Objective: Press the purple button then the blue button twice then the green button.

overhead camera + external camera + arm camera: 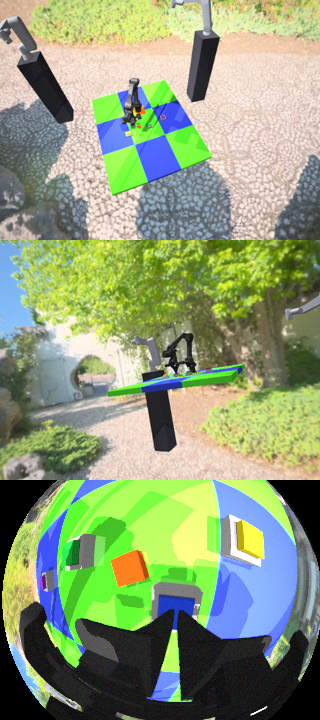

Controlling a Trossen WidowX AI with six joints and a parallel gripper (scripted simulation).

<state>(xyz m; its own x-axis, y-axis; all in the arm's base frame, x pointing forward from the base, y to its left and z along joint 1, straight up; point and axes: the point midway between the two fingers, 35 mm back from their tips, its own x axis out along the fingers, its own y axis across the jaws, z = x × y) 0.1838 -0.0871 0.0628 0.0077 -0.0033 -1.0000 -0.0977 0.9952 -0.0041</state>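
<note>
Now: the blue button 1 cm below my gripper tip. Round my gripper tip: small orange block (6 cm to the left, 3 cm ahead, 2 cm below); then yellow button (9 cm ahead, 6 cm to the right); then green button (15 cm to the left, 5 cm ahead).
</note>
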